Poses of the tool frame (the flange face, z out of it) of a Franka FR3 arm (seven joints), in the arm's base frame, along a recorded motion.
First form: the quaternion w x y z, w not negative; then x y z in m.
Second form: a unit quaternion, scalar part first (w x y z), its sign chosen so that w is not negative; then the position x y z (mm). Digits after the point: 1 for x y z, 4 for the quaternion.
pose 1, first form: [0.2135 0.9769 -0.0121 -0.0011 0.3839 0.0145 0.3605]
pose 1, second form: [0.2135 0.9769 -0.0121 -0.0011 383.9 14.5 360.5]
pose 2, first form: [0.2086 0.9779 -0.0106 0.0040 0.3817 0.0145 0.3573]
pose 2, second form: [0.2086 0.9779 -0.0106 0.0040 381.7 14.5 357.3]
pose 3, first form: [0.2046 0.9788 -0.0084 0.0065 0.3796 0.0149 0.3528]
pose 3, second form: [0.2046 0.9788 -0.0084 0.0065 379.6 14.9 352.8]
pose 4, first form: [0.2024 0.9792 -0.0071 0.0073 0.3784 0.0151 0.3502]
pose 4, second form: [0.2024 0.9792 -0.0071 0.0073 378.4 15.1 350.2]
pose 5, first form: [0.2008 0.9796 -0.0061 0.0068 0.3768 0.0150 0.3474]
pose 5, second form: [0.2008 0.9796 -0.0061 0.0068 376.8 15.0 347.4]
